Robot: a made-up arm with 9 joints.
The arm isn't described. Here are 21 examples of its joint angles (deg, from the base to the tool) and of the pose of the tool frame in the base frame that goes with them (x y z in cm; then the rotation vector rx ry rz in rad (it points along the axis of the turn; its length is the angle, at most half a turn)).
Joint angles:
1: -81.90 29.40 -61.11 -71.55 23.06 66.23 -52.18 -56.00 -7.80
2: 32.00 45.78 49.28 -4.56 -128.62 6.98 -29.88 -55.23 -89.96
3: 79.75 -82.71 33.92 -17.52 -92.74 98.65 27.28 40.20 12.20
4: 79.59 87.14 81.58 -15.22 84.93 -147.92 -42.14 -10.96 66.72
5: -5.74 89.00 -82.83 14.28 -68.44 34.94 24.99 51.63 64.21
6: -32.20 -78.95 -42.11 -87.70 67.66 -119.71 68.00 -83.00 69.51
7: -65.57 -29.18 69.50 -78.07 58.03 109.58 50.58 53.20 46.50
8: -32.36 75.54 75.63 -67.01 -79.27 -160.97 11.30 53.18 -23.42
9: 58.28 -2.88 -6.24 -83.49 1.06 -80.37 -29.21 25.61 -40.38
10: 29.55 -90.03 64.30 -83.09 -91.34 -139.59 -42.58 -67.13 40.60
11: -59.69 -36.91 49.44 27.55 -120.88 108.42 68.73 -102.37 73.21
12: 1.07 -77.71 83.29 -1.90 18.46 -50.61 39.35 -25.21 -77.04
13: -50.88 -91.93 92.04 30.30 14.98 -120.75 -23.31 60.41 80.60
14: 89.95 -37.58 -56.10 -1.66 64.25 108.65 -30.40 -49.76 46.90
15: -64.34 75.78 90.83 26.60 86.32 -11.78 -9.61 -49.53 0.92
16: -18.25 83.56 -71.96 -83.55 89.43 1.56 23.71 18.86 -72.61
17: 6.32 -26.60 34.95 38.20 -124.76 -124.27 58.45 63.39 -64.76
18: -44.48 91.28 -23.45 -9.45 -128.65 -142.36 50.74 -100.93 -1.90
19: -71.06 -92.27 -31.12 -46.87 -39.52 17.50 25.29 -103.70 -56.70
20: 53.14 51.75 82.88 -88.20 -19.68 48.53 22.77 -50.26 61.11
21: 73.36 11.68 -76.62 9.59 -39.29 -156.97 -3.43 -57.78 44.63
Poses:
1: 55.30 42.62 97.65 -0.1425 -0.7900 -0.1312
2: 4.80 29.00 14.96 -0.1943 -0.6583 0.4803
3: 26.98 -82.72 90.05 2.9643 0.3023 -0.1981
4: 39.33 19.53 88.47 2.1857 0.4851 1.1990
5: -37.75 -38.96 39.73 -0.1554 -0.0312 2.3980
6: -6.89 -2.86 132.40 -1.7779 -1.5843 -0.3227
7: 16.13 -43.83 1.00 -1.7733 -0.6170 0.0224
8: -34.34 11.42 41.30 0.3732 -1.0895 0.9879
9: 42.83 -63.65 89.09 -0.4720 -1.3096 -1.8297
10: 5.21 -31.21 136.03 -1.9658 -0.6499 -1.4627
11: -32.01 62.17 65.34 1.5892 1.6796 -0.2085
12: 4.16 4.16 71.18 0.4952 -0.0933 0.1425
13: 42.44 -6.91 59.99 -1.6584 -0.0468 -0.3711
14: 44.77 -114.79 48.79 -0.8285 1.1430 -1.3258
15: -1.56 21.95 0.99 0.9192 2.3744 -1.6851
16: -10.12 -10.10 47.98 -1.0579 -0.5698 2.4824
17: -5.89 -36.11 60.86 2.1206 -1.9067 -1.2165
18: 75.78 -25.02 88.61 -0.0315 -0.9963 -0.5628
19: -12.57 -1.67 7.79 0.2346 1.0318 -2.0935
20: -70.34 -5.03 61.93 0.4534 -1.9613 1.6877
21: 65.19 -23.12 -9.46 -1.4724 0.3634 1.0652
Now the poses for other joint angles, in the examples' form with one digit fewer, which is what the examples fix.
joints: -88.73 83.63 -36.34 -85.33 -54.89 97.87 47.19 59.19 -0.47
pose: 8.7 22.2 83.5 1.128 0.597 -0.241
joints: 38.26 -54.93 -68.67 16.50 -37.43 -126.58 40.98 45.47 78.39
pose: 55.3 -82.3 53.3 -1.246 0.323 -1.323
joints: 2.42 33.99 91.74 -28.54 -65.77 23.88 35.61 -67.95 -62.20
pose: 7.6 38.0 47.0 0.757 -0.612 0.311
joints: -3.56 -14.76 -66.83 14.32 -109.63 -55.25 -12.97 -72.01 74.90
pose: -39.5 -60.0 47.0 0.404 -1.733 -2.045
